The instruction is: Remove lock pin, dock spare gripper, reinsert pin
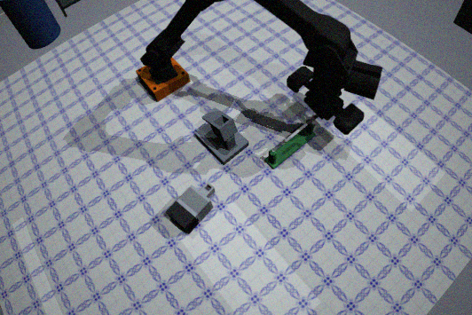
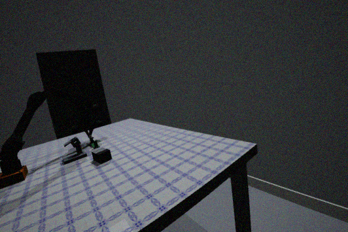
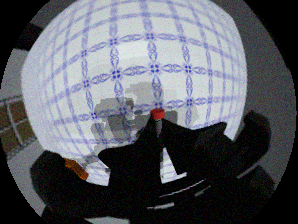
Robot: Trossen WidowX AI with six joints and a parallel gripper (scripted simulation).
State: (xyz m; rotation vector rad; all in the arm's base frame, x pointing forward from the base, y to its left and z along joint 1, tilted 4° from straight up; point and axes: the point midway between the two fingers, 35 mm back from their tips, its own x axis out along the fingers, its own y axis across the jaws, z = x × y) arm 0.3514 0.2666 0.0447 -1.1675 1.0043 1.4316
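Now: gripper tip 100 mm to the left of the green cradle and 20 mm short of it. From my gripper tip the other things lie so: socket 230 mm to the right, 80 mm behind, 20 mm above; then dark spare gripper 360 mm to the right, 30 mm ahead, 10 mm below.
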